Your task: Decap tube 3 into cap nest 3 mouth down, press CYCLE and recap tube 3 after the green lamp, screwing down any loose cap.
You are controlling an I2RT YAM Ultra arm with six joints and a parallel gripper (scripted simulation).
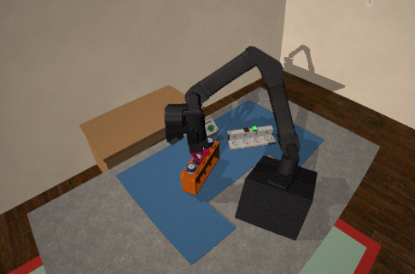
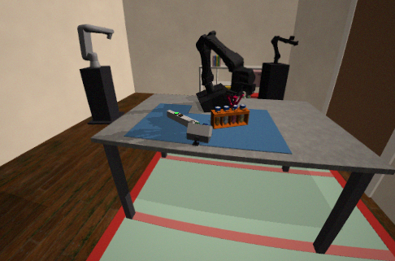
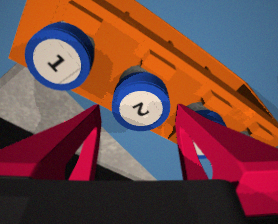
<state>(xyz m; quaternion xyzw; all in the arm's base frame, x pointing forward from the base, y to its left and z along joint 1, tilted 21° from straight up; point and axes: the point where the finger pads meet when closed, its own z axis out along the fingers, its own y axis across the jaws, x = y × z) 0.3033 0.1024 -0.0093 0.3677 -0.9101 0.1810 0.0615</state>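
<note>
My gripper is now 1 cm short of the blue cap, 5 cm to the left of it and 1 cm above it. The rest, counted from my hand: grey key desk 13 cm ahead, 20 cm to the right, 7 cm below; green ready key 10 cm ahead, 22 cm to the right, 6 cm below; blue cycle key 12 cm ahead, 18 cm to the right, 6 cm below.
</note>
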